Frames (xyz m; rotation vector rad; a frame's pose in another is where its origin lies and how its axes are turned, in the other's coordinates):
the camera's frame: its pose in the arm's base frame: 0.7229 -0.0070 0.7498 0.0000 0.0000 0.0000
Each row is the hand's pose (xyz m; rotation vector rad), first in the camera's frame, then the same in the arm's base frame.
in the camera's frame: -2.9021 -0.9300 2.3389 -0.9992 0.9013 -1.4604
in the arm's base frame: -2.1792 -0.9370 3.0887 -0.9992 0.9013 -1.4604
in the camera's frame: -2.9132 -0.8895 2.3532 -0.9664 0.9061 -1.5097
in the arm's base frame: -2.1903 -0.8965 3.1030 -0.9664 0.9061 -1.5097
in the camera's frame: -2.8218 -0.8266 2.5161 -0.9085 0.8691 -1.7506
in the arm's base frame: -2.0989 -0.8336 3.2659 -0.9085 0.8691 -1.7506
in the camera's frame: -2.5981 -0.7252 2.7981 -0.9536 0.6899 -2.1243
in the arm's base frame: -1.8752 -0.7322 3.5479 -0.9536 0.6899 -2.1243
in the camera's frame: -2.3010 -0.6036 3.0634 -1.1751 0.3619 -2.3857
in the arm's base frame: -1.5781 -0.6106 3.8132 -1.1751 0.3619 -2.3857
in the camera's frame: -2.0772 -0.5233 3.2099 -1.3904 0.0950 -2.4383
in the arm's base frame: -1.3543 -0.5303 3.9597 -1.3904 0.0950 -2.4383
